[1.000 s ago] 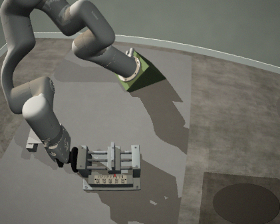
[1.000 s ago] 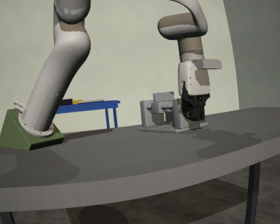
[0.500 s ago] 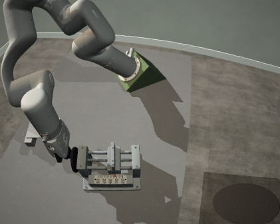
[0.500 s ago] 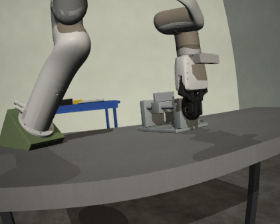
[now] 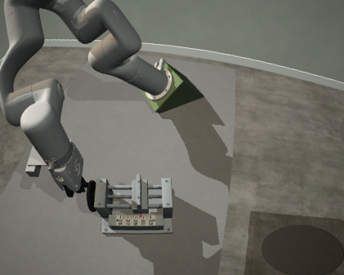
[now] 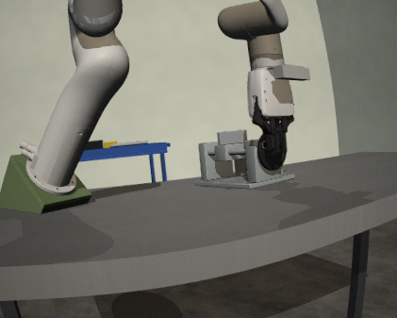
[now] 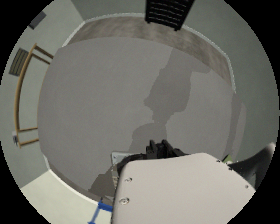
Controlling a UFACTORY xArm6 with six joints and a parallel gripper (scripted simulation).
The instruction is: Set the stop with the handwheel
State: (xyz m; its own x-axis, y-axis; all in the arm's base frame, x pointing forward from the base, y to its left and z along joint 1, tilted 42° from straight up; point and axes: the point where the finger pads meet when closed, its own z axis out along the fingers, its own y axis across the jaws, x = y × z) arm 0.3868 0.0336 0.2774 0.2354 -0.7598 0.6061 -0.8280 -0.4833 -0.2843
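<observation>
Now: hand 20 mm to the right of the black handwheel and 10 mm above it. From my hand the other things lie so: movable stop (180 mm to the left, 10 mm behind).
</observation>
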